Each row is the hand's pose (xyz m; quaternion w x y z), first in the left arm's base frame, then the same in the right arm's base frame.
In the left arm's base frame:
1: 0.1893 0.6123 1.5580 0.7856 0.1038 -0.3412 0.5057
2: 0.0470 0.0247 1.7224 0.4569 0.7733 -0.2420 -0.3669
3: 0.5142 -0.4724 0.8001 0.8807 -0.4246 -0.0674 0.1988
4: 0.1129 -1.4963 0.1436 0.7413 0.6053 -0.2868 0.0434
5: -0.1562 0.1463 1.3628 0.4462 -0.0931 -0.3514 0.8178
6: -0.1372 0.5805 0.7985 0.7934 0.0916 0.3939 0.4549
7: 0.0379 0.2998 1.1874 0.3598 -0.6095 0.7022 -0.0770
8: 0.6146 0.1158 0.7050 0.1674 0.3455 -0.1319 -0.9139
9: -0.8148 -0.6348 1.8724 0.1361 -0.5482 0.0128 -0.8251
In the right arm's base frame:
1: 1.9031 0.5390 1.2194 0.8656 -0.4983 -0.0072 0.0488
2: 1.5331 0.8319 1.6316 0.4804 0.1311 -0.7660 -0.4066
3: 0.7809 -0.0266 1.7459 0.4829 -0.7456 0.3249 -0.3246
4: -0.4890 0.0273 1.9041 0.8191 -0.1318 -0.4874 -0.2721
5: 1.3313 0.7538 1.2593 0.7241 -0.4552 0.2416 0.4583
6: 1.3062 0.3341 0.6844 0.8118 -0.0928 0.4567 -0.3519
7: 1.4022 0.4741 1.1660 0.1323 0.1795 -0.7814 0.5828
8: 1.1787 -0.2446 1.3468 0.2362 -0.0387 0.7297 0.6405
9: 0.8527 1.6868 1.7109 0.6526 0.4462 0.0825 0.6068

